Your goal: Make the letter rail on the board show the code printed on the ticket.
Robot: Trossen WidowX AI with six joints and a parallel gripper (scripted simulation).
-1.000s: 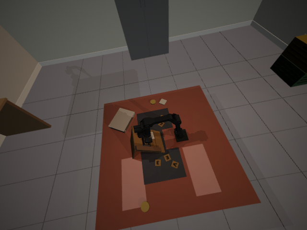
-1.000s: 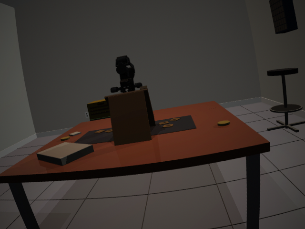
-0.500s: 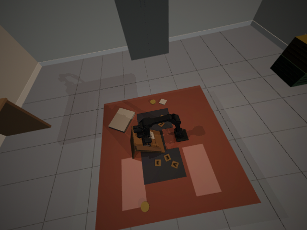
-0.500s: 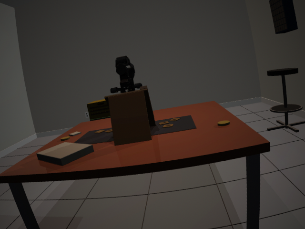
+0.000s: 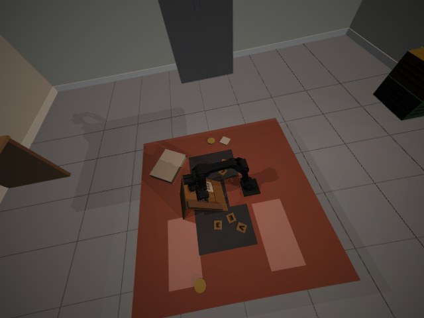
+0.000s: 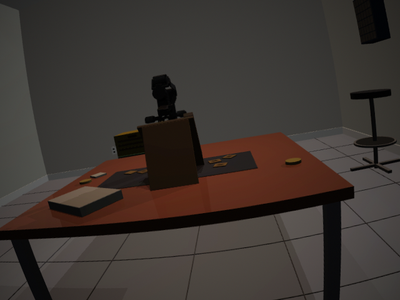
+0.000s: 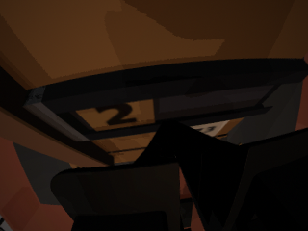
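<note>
Now: the tile 20 mm ahead of my gripper tip, 30 mm to the left of it and 10 mm below it. From my gripper tip the other things lie so: book 200 mm ahead, 400 mm to the right, 170 mm below; dark mat 130 mm behind, 180 mm below; white ticket 50 mm behind, 40 mm to the right, 80 mm below.
</note>
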